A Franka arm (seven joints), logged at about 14 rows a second.
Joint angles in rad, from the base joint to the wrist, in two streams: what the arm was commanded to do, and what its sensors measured. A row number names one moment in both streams.
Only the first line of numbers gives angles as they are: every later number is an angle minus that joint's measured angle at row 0.
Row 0, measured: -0.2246, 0.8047, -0.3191, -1.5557, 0.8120, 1.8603, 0.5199
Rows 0 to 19, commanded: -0.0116, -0.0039, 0.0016, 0.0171, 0.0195, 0.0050, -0.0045; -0.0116, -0.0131, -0.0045, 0.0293, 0.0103, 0.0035, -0.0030; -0.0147, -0.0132, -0.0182, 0.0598, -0.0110, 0.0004, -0.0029; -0.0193, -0.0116, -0.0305, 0.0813, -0.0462, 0.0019, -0.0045; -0.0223, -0.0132, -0.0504, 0.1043, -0.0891, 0.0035, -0.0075; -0.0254, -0.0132, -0.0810, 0.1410, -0.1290, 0.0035, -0.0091; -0.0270, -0.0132, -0.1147, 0.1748, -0.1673, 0.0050, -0.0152; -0.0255, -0.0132, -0.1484, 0.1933, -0.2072, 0.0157, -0.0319; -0.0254, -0.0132, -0.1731, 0.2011, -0.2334, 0.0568, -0.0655; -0.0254, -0.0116, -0.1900, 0.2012, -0.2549, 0.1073, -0.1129; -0.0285, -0.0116, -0.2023, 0.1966, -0.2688, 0.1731, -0.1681; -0.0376, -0.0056, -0.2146, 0.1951, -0.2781, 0.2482, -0.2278; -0.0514, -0.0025, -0.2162, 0.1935, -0.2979, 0.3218, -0.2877; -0.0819, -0.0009, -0.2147, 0.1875, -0.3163, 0.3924, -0.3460; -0.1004, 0.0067, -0.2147, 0.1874, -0.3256, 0.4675, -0.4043; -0.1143, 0.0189, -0.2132, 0.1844, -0.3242, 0.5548, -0.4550; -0.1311, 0.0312, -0.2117, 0.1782, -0.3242, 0.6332, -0.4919; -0.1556, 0.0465, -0.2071, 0.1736, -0.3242, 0.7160, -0.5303; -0.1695, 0.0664, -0.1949, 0.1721, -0.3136, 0.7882, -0.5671; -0.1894, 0.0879, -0.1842, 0.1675, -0.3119, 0.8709, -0.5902
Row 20, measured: -0.1621, 0.0504, -0.2073, 0.1673, -0.3073, 0.7414, -0.5407
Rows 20 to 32, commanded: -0.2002, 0.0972, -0.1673, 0.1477, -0.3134, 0.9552, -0.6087; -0.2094, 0.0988, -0.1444, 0.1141, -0.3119, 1.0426, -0.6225; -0.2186, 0.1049, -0.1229, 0.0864, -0.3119, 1.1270, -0.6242; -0.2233, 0.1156, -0.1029, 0.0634, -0.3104, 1.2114, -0.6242; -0.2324, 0.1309, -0.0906, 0.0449, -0.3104, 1.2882, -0.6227; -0.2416, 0.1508, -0.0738, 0.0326, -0.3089, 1.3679, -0.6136; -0.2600, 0.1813, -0.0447, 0.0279, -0.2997, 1.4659, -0.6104; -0.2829, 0.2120, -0.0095, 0.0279, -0.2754, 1.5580, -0.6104; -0.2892, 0.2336, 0.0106, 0.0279, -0.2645, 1.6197, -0.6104; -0.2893, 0.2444, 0.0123, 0.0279, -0.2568, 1.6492, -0.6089; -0.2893, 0.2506, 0.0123, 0.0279, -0.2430, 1.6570, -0.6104; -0.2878, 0.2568, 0.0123, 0.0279, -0.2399, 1.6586, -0.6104; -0.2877, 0.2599, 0.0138, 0.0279, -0.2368, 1.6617, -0.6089
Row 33, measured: -0.2788, 0.2594, -0.0009, 0.0132, -0.2621, 1.6407, -0.5977
